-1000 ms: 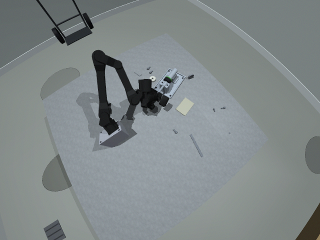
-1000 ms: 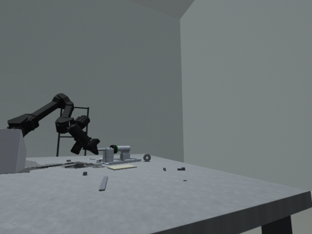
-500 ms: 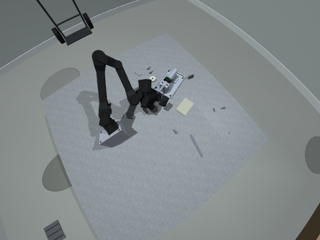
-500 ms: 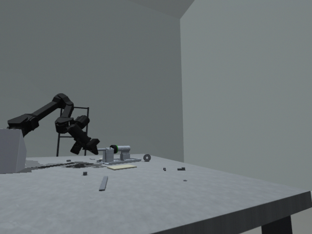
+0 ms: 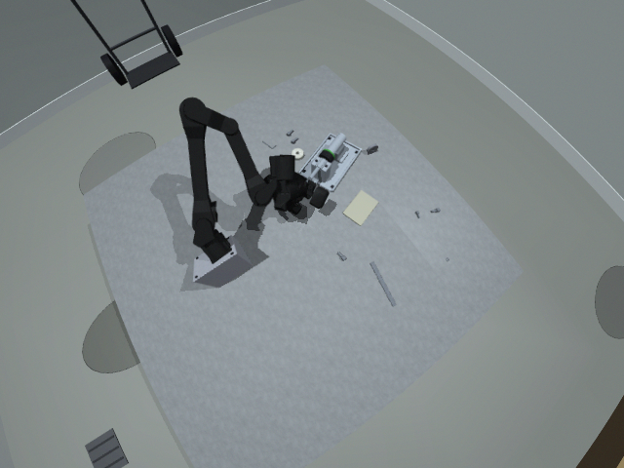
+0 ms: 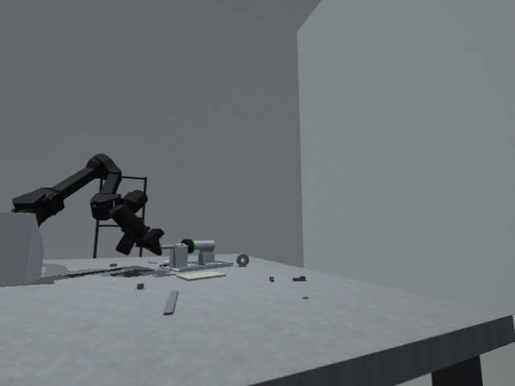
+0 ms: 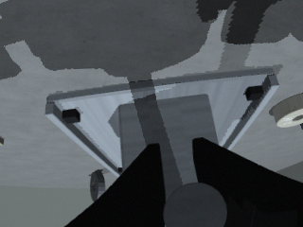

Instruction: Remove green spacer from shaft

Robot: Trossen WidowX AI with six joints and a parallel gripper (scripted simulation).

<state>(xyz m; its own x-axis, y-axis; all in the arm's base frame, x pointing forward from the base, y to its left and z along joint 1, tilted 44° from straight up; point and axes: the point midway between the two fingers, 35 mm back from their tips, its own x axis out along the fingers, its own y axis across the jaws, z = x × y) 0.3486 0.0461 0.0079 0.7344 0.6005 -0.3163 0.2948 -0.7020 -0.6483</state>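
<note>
My gripper tip is now 5 cm short of the grey shaft, 2 cm to the right of it and 2 cm below it. The rest, counted from my gripper tip: green spacer: 11 cm ahead, 3 cm to the left, 2 cm above; white ring: 15 cm to the left, 6 cm ahead, 5 cm below; dark spacer: 9 cm ahead, 3 cm to the left, 2 cm above.
</note>
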